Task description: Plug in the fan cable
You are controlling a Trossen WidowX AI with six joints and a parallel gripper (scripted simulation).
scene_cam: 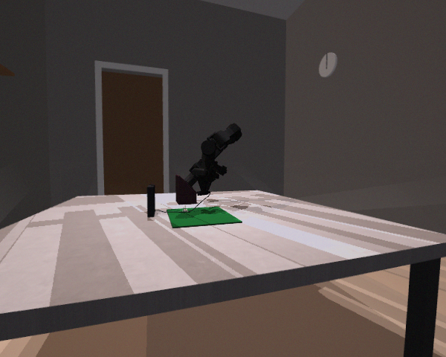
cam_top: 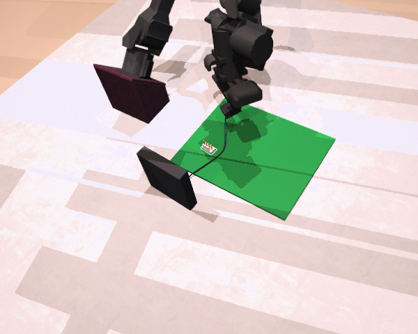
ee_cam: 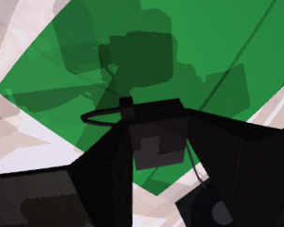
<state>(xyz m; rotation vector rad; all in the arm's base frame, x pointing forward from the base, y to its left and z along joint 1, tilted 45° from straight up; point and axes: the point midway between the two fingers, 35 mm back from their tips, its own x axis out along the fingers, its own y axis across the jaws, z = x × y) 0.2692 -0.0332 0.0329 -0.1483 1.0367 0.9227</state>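
My gripper tip is now 40 mm past the fan header, 80 mm to the left of it and 80 mm above it. The rest, counted from my gripper tip: black plug (10 mm behind, 10 mm to the right); green board (60 mm ahead, 40 mm to the right, 90 mm below); black fan (60 mm behind, 210 mm to the right, 20 mm below).
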